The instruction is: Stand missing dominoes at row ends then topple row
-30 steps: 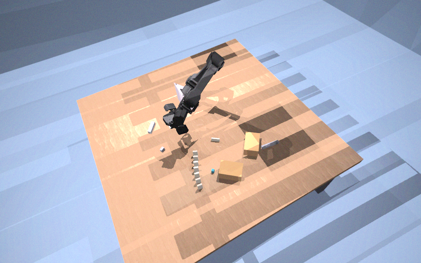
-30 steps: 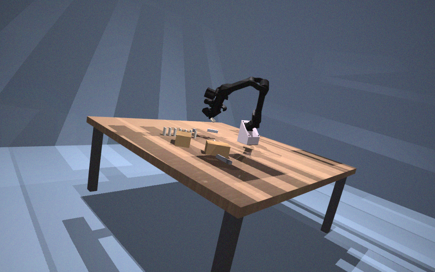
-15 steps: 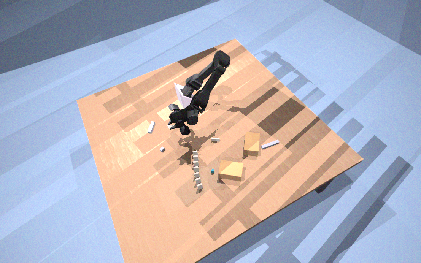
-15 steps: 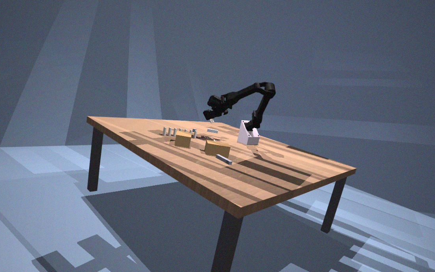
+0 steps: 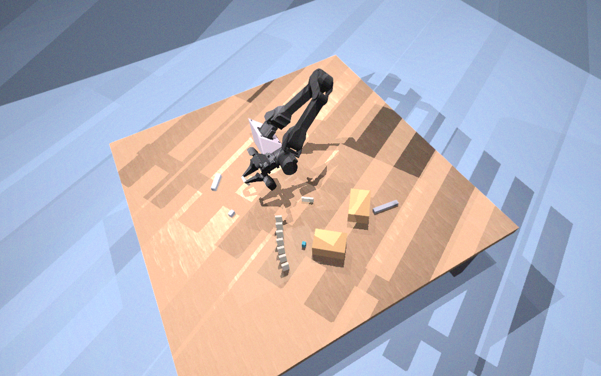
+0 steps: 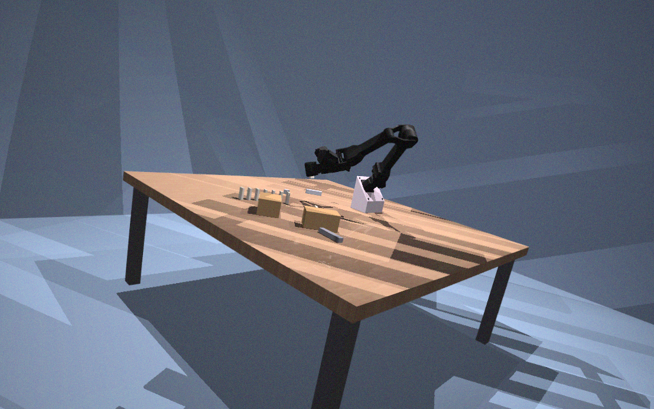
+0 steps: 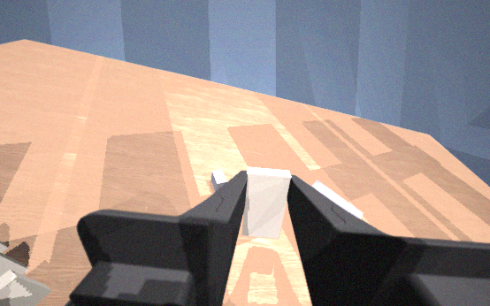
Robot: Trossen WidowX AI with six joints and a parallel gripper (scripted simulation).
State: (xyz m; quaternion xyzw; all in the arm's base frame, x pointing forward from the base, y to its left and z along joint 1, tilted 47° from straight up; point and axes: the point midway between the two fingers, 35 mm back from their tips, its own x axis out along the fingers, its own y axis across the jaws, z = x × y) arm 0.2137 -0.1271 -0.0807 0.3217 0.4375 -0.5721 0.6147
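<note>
My gripper tip is now 30 mm short of the grey cube, 90 mm to the left of it and 130 mm above it. Round my gripper tip: teal cube: 300 mm ahead, 110 mm to the left, 130 mm below.
</note>
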